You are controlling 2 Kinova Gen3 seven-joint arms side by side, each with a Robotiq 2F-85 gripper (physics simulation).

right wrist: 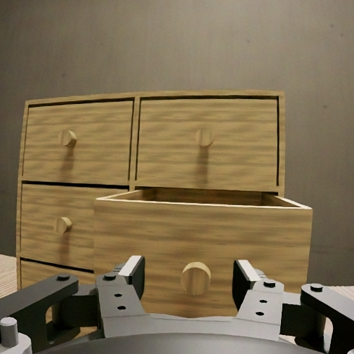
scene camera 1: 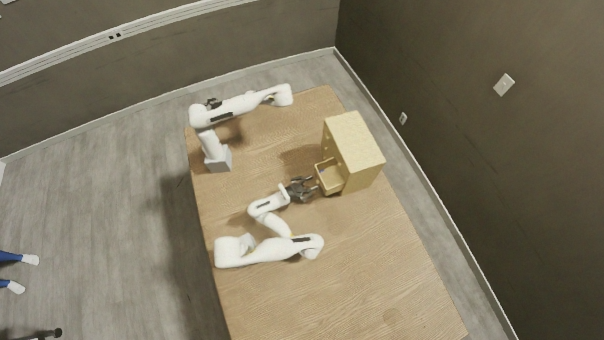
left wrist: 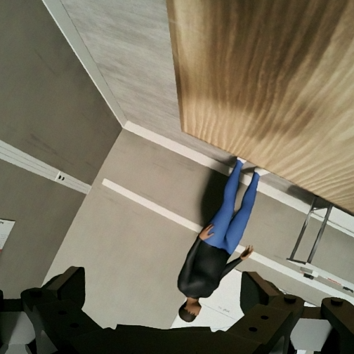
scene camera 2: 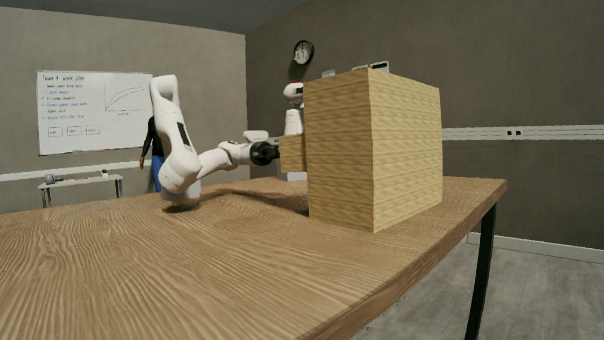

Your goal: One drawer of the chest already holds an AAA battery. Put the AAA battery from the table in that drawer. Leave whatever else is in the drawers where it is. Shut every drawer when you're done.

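The wooden chest (scene camera 1: 356,140) (scene camera 2: 340,150) (right wrist: 210,94) has one drawer (scene camera 1: 332,179) (scene camera 2: 292,152) (right wrist: 150,230) pulled out, right column, second row. A small blue thing (scene camera 1: 321,171) lies inside it near its front; I cannot tell what it is. The other drawer fronts in the right wrist view look shut. My right gripper (scene camera 1: 313,184) (scene camera 2: 276,151) (right wrist: 188,274) is open, its fingers on either side of the open drawer's round knob (right wrist: 196,278), with gaps to it. My left gripper (scene camera 1: 213,103) (left wrist: 162,287) is open and empty, far from the chest. I cannot make out an AAA battery on the table.
The wooden table (scene camera 1: 360,270) (scene camera 2: 175,280) (left wrist: 260,65) bears both arms and the chest. The left arm (scene camera 1: 240,104) is folded at the top of scene camera 1. A person (left wrist: 205,265) stands beyond the table edge. A wall lies behind the chest.
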